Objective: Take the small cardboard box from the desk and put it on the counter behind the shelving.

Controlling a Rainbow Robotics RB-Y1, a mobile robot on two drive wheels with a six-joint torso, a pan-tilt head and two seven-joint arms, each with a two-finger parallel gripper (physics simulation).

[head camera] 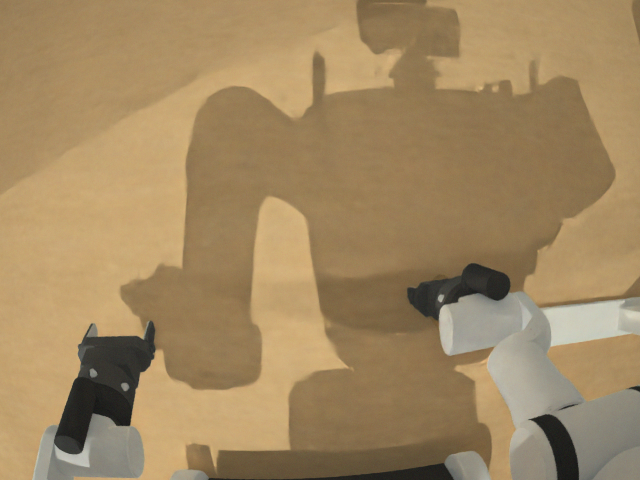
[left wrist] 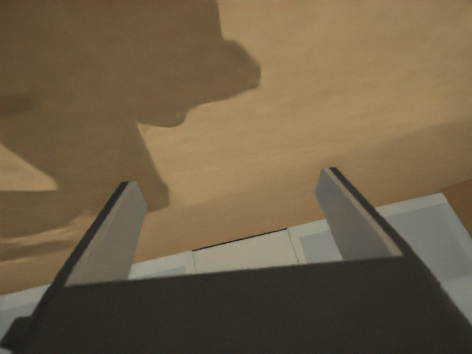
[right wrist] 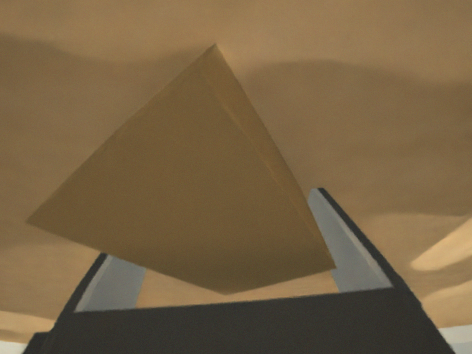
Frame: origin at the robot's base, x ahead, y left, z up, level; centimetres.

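Seen in the pictures: left gripper, between the fingertips: (head camera: pixel 122 326) (left wrist: pixel 231 186).
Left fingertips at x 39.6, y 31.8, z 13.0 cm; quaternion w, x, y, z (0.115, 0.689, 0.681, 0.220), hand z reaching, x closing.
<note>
A point is followed by its place in that frame.
A plain brown cardboard box (right wrist: pixel 185 175) shows large and tilted in the right wrist view, with one corner pointing up. It overlaps the fingers of my right gripper (head camera: pixel 412 296) (right wrist: pixel 229 196) @[x 41.9, y -22.4, z 0.7 cm] and hides the tip of the finger at the picture's left. That gripper is open and not gripping the box. In the head view the box cannot be made out beside the gripper. My left gripper (head camera: pixel 120 325) @[x 39.6, y 31.8, z 13.0 cm] (left wrist: pixel 231 186) @[x 39.6, y 31.8, z 13.0 cm] is open and empty, over tan ground. The desk, the counter and the shelving cannot be made out in these views.
The tan floor (head camera: pixel 77 232) @[x 56.7, y 47.6, z 0.1 cm] carries the robot's large shadow. A pale panelled structure (left wrist: pixel 245 250) @[x 198.3, y 45.5, z 9.4 cm] lies along the bottom of the left wrist view, beyond the fingers. A long white bar (head camera: pixel 584 320) extends right from beside the right wrist. The robot's dark base edge (head camera: pixel 330 472) is at the bottom.
</note>
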